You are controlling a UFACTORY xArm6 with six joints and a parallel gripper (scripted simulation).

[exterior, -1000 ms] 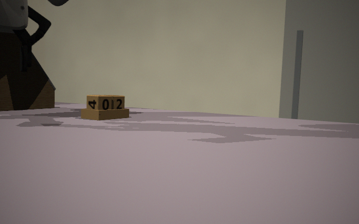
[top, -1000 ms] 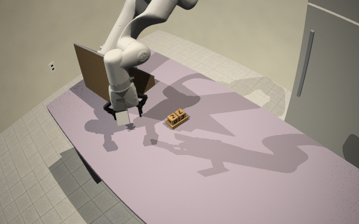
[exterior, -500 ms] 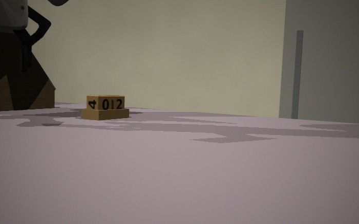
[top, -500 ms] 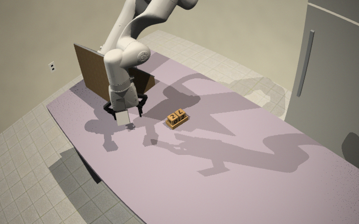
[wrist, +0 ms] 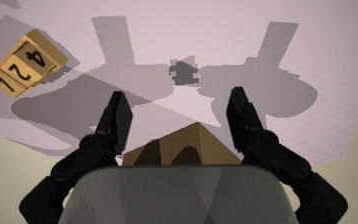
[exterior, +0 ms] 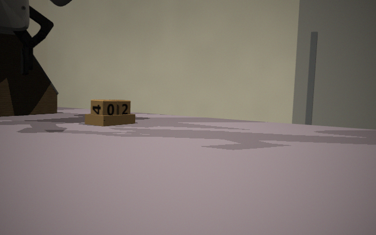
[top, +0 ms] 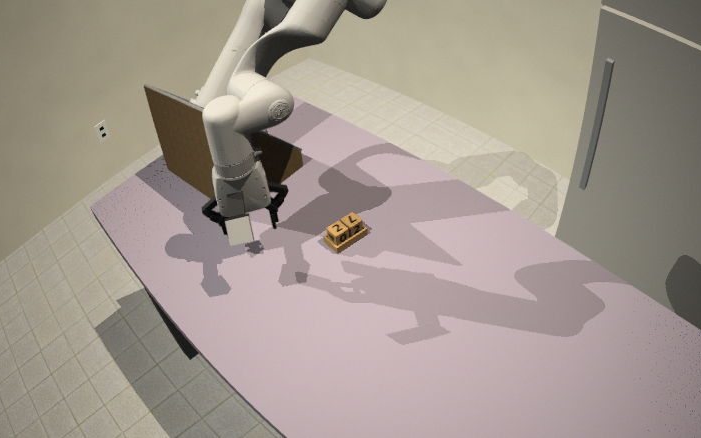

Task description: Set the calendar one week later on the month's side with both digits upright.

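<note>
Now: hand 10 cm short of the cube, 13 cm to the right of it and 6 cm above it. From my hand the other things lie so: wooden calendar tray (10 cm ahead, 15 cm to the left, 8 cm below).
</note>
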